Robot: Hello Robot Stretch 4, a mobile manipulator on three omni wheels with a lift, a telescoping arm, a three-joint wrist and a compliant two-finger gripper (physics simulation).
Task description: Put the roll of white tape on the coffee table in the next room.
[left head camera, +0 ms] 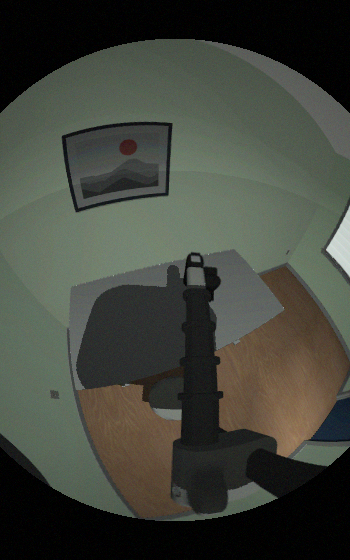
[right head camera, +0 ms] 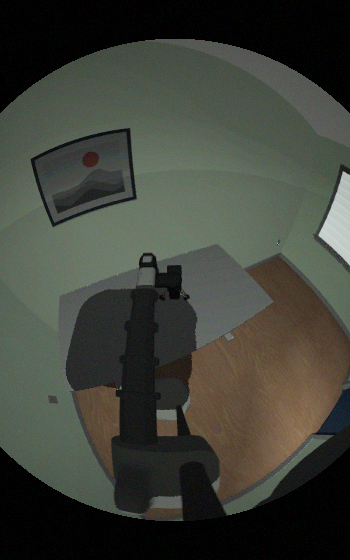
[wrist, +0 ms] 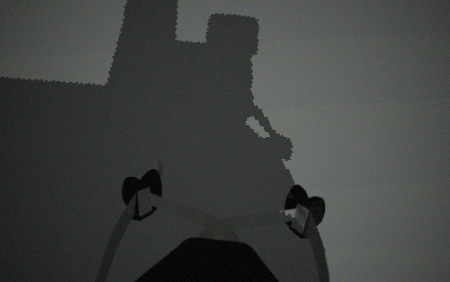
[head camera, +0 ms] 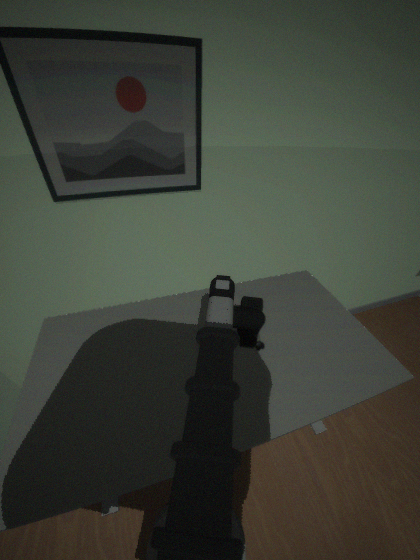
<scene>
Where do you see a framed picture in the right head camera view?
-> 94, 171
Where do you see a grey desk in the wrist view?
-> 238, 108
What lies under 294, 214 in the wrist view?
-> My gripper.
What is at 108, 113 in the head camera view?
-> A framed picture.
</scene>
